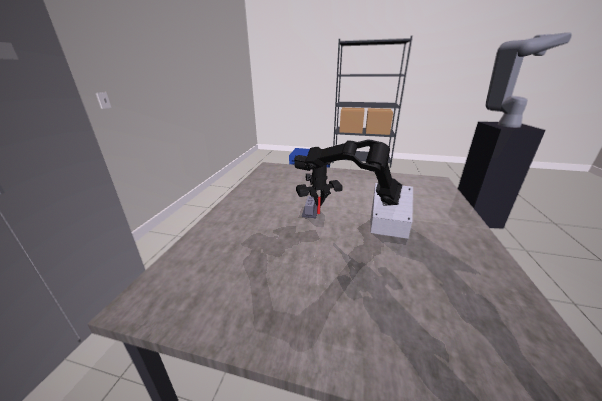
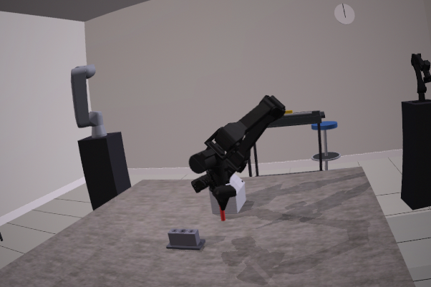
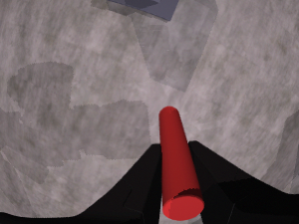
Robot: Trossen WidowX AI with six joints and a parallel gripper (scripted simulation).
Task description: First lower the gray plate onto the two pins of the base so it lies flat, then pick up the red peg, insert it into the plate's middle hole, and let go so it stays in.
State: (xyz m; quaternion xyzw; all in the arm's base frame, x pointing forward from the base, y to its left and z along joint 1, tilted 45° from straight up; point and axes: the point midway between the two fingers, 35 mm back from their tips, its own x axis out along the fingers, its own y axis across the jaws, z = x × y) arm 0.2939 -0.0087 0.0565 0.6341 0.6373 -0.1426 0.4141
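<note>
Right now the gray plate is 4 cm ahead of my gripper tip, 13 cm to the right of it and 7 cm below it. Also, from my gripper tip: dark base: 4 cm ahead, 13 cm to the right, 11 cm below; red peg: right at my gripper tip.
</note>
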